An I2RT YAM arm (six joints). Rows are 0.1 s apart.
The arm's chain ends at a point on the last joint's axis. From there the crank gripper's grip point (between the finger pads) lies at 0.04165 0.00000 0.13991 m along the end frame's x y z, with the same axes.
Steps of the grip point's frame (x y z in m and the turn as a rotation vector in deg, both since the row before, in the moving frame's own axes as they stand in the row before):
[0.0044 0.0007 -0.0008 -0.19 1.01 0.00]
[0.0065 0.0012 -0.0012 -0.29 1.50 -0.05]
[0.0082 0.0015 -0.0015 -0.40 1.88 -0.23]
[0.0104 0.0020 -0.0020 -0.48 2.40 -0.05]
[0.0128 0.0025 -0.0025 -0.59 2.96 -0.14]
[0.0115 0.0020 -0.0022 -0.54 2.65 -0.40]
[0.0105 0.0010 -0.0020 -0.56 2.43 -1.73]
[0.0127 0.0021 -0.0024 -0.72 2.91 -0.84]
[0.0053 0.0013 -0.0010 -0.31 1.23 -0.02]
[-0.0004 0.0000 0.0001 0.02 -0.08 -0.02]
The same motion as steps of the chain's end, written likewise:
[0.0019 0.0002 0.0000 -0.19 1.01 0.00]
[0.0029 0.0005 -0.0001 -0.29 1.50 -0.05]
[0.0036 0.0007 -0.0001 -0.40 1.88 -0.23]
[0.0046 0.0009 -0.0001 -0.48 2.40 -0.05]
[0.0056 0.0012 -0.0002 -0.59 2.96 -0.14]
[0.0051 0.0010 -0.0001 -0.54 2.65 -0.40]
[0.0046 0.0010 -0.0001 -0.56 2.43 -1.73]
[0.0056 0.0010 -0.0001 -0.72 2.91 -0.84]
[0.0023 0.0006 -0.0001 -0.31 1.23 -0.02]
[-0.0002 0.0001 0.0000 0.02 -0.08 -0.02]

